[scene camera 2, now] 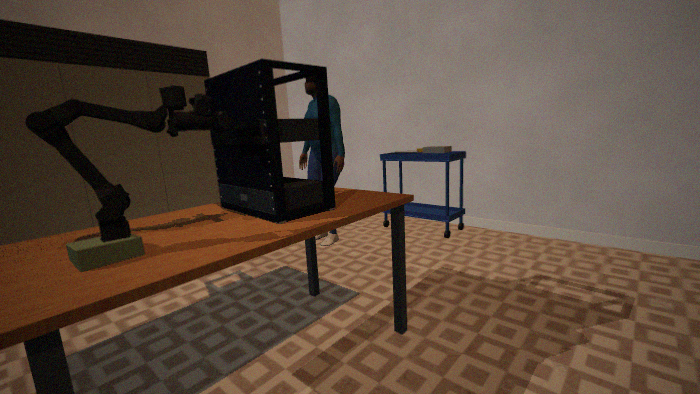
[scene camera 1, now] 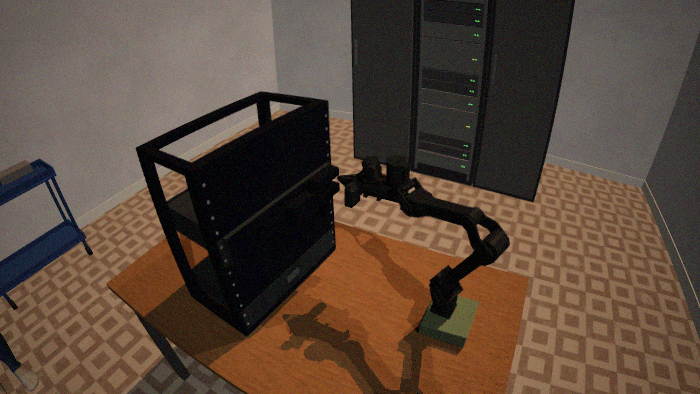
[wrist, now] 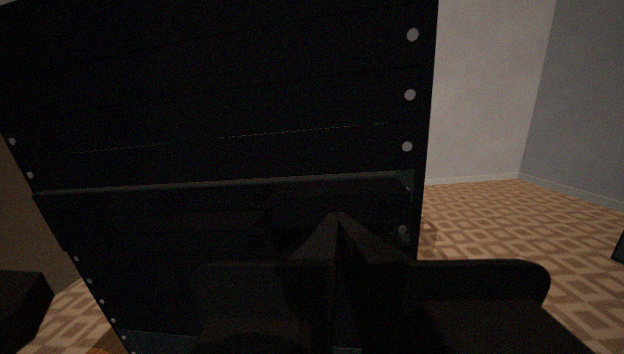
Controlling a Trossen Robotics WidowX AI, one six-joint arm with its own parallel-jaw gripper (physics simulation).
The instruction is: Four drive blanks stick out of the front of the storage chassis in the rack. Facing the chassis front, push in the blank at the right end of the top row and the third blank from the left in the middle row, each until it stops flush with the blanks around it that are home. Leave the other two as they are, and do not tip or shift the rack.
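Places are measured from the arm's base along level axes (x ahead, y left, z up), in centimetres.
Pixels of known places: gripper, fingertip midpoint: (scene camera 2: pixel 233 121) (scene camera 1: pixel 337 177) (wrist: pixel 335 219); arm's base at its link origin: (scene camera 2: pixel 115 238) (scene camera 1: pixel 444 308).
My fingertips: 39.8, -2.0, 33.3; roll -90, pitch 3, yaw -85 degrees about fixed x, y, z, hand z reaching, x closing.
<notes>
Ahead of a thing's pixels: the offset from my fingertips to its top centre, as dx, dy, dz. "spot": to the spot under its first point. Level surfaces: height alone.
The black rack {+21.9, +17.0, +20.2} (scene camera 1: pixel 200 215) (scene camera 2: pixel 276 150) (wrist: pixel 423 100) stands upright on the table. The dark chassis shows a lighter top edge {spot: +6.3, +20.3, -0.4} (scene camera 1: pixel 275 205) (wrist: pixel 225 184). In scene camera 1, an upper protruding block {+9.3, +0.2, +0.1} (scene camera 1: pixel 330 172) and a lower one {spot: +3.5, -1.2, -5.9} (scene camera 1: pixel 331 189) stick out at the front's far, right end. In the wrist view, a dark protruding block (wrist: pixel 340 190) shows near the right post, behind the fingertips. Row boundaries and the third middle-row blank are too dark to make out. My gripper (scene camera 1: pixel 341 178) (wrist: pixel 336 219) is shut and empty, its tips close before the right-end blocks; contact cannot be told.
The arm's green base block (scene camera 1: pixel 450 325) (scene camera 2: pixel 105 252) sits on the wooden table {dz -38.7} (scene camera 1: pixel 350 280) (scene camera 2: pixel 200 260) in front of the rack. A blue cart (scene camera 1: pixel 45 242) (scene camera 2: pixel 422 156) and a person (scene camera 2: pixel 325 120) are beyond the table. Tall server cabinets (scene camera 1: pixel 525 100) stand behind.
</notes>
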